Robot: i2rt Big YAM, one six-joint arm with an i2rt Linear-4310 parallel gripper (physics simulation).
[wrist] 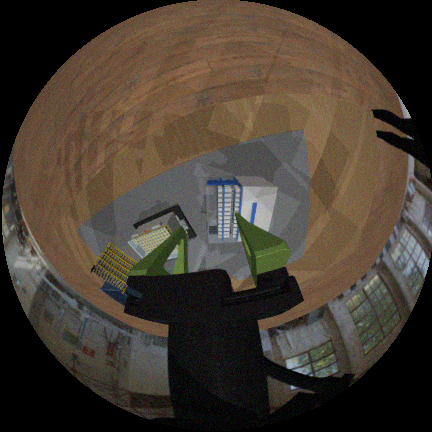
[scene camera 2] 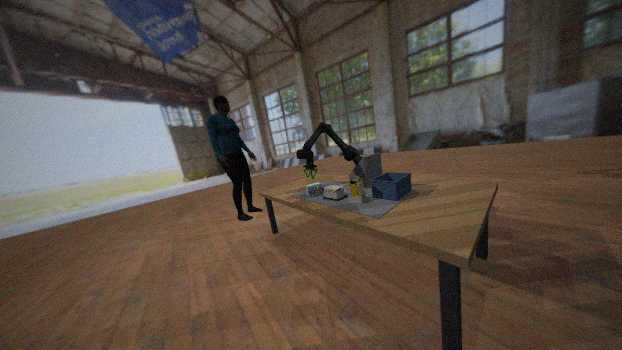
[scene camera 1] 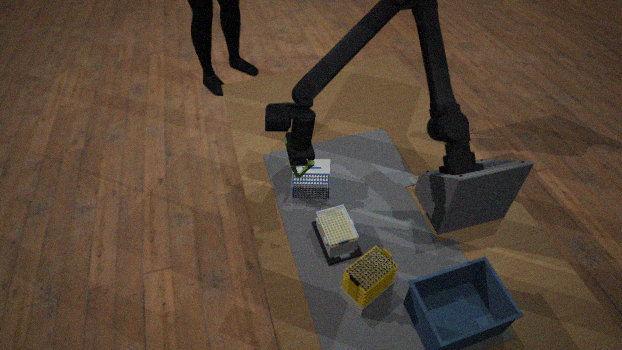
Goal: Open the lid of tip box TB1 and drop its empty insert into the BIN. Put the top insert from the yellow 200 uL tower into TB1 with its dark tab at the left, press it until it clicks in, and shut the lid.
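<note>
The tip box (scene camera 1: pixel 337 226) (scene camera 2: pixel 334 192) (wrist: pixel 154 242), probably TB1, stands on a black base in mid-mat; its clear lid looks shut over a yellow-dotted insert. No label is readable. The yellow tower (scene camera 1: pixel 371 274) (scene camera 2: pixel 356 187) (wrist: pixel 112 264) stands between it and the bin, with a dark tab on its top insert at the left end in scene camera 1. The blue BIN (scene camera 1: pixel 495 295) (scene camera 2: pixel 392 187) stands at the mat's near end. My gripper (scene camera 1: pixel 302 172) (scene camera 2: pixel 310 175) (wrist: pixel 208 223) is open and empty, fingers pointing down, above the mat's far end, away from the tip box and tower.
A white-and-blue box with tip rows (scene camera 1: pixel 311 187) (scene camera 2: pixel 314 189) (wrist: pixel 260 202) stands on the grey mat (scene camera 1: pixel 365 185) (wrist: pixel 280 150) below my gripper. The arm's grey mount (scene camera 1: pixel 480 200) (scene camera 2: pixel 370 167) stands beside the mat. A person (scene camera 1: pixel 202 45) (scene camera 2: pixel 227 140) stands beyond the table's far end.
</note>
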